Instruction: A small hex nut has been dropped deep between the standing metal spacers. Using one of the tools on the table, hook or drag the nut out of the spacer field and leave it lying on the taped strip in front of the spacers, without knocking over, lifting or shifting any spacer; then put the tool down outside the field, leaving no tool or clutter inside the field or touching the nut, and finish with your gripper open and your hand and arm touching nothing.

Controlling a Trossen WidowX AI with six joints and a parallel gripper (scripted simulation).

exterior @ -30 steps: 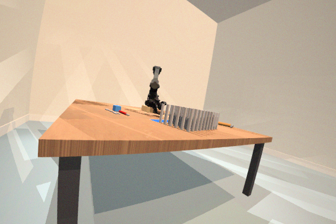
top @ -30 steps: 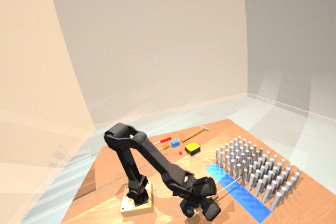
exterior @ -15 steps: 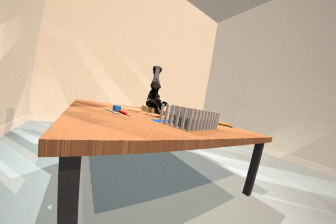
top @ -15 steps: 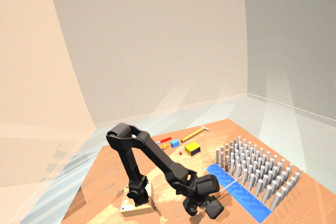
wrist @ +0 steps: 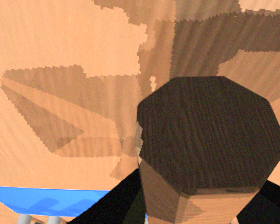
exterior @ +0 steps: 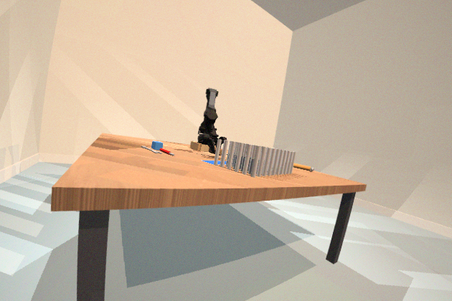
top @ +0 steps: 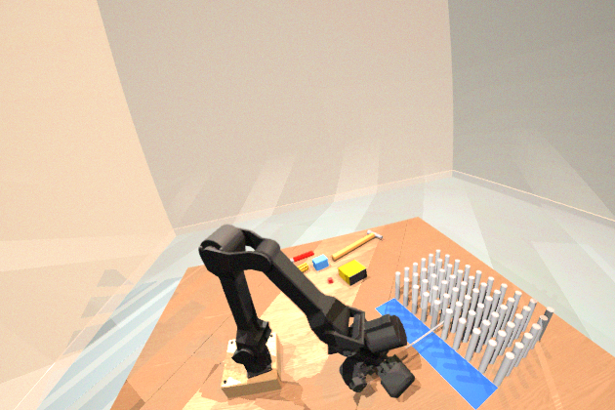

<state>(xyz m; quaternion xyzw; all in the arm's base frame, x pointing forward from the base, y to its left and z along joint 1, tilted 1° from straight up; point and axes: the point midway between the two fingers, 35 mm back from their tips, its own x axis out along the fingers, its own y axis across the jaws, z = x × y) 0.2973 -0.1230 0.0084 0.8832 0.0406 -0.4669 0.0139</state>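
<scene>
The blue taped strip lies 12 cm ahead of my gripper tip, 1 cm to the left of it and 3 cm below it. Also, from my gripper tip: small red cube: 39 cm to the left, 2 cm below; wooden-handled tool: 10 cm ahead, 1 cm to the left; yellow-and-black block: 8 cm ahead, 37 cm to the left, 1 cm below.
</scene>
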